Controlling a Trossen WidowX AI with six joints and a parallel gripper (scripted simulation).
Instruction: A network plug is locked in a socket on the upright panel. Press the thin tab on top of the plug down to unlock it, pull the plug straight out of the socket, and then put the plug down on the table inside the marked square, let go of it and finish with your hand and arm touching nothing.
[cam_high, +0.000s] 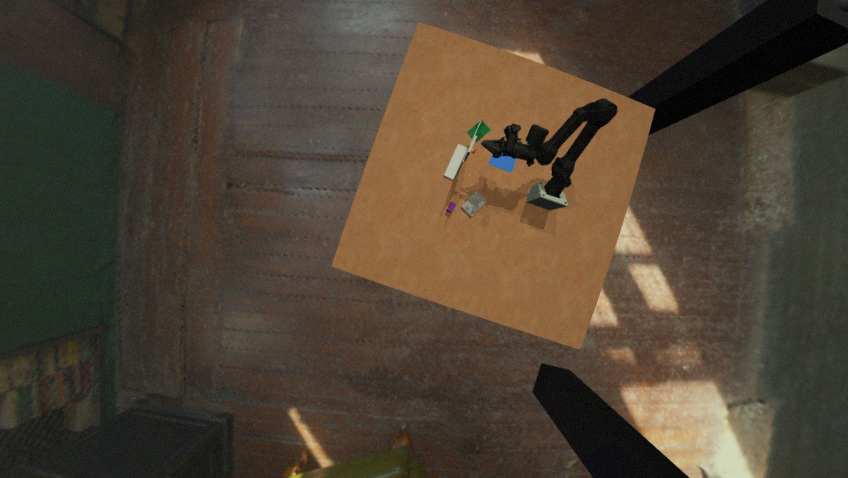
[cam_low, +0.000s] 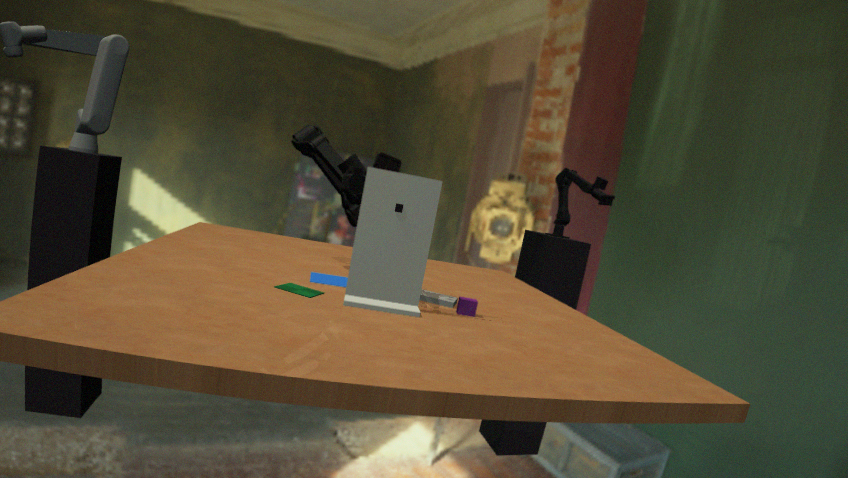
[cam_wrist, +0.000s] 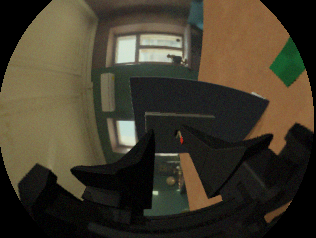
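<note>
My gripper tip is 30 mm short of the orange-red plug, 30 mm to the right of it and 30 mm above it. Also, from my gripper tip: blue marked square: 150 mm behind, 70 mm to the right, 250 mm below; grey panel: 50 mm ahead, 30 mm to the left, 120 mm below; green flat pad: 160 mm to the right, 250 mm below.
</note>
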